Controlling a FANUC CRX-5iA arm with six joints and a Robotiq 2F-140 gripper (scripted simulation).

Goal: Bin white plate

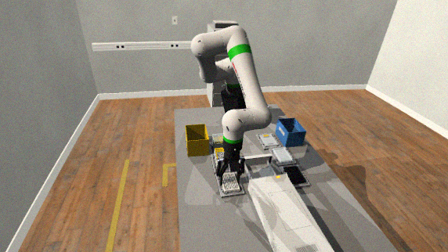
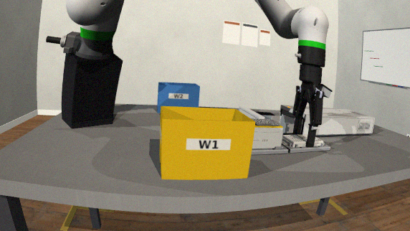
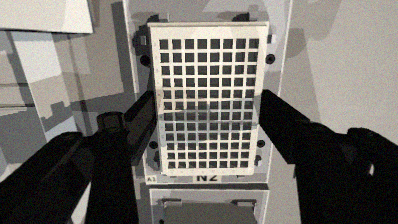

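Now: the white plate 2 cm below my hand. The rest, counted from my hand: yellow-topped plate: 18 cm behind, 1 cm to the left, 2 cm above; grey nest: 3 cm below; yellow bin W1: 36 cm behind, 11 cm to the right.
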